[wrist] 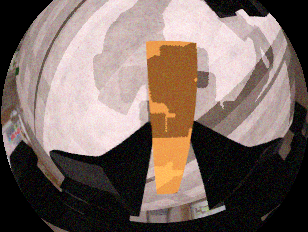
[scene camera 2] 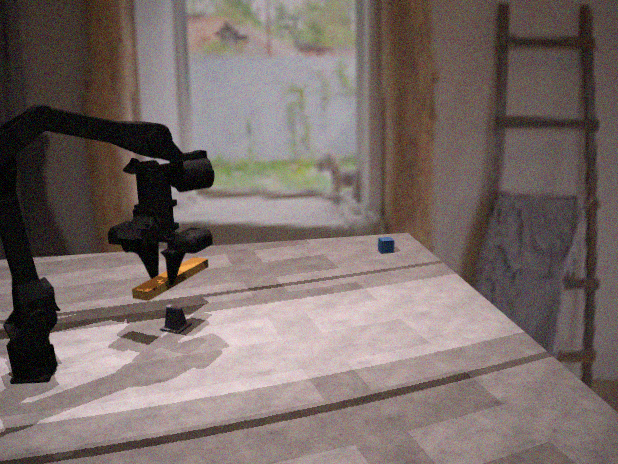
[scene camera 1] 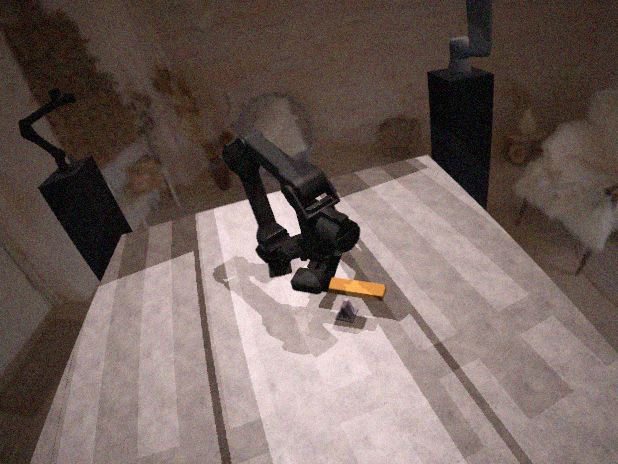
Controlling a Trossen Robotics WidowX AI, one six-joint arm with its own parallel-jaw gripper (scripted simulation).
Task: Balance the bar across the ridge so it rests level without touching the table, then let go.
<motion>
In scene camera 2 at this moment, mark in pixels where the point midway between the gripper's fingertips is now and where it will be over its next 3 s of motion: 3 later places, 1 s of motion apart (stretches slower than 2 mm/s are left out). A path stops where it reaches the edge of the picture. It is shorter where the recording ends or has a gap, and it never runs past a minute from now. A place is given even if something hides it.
The gripper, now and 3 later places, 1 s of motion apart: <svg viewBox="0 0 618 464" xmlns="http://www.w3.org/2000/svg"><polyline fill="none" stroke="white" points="163,283 164,304 164,306 164,307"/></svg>
</motion>
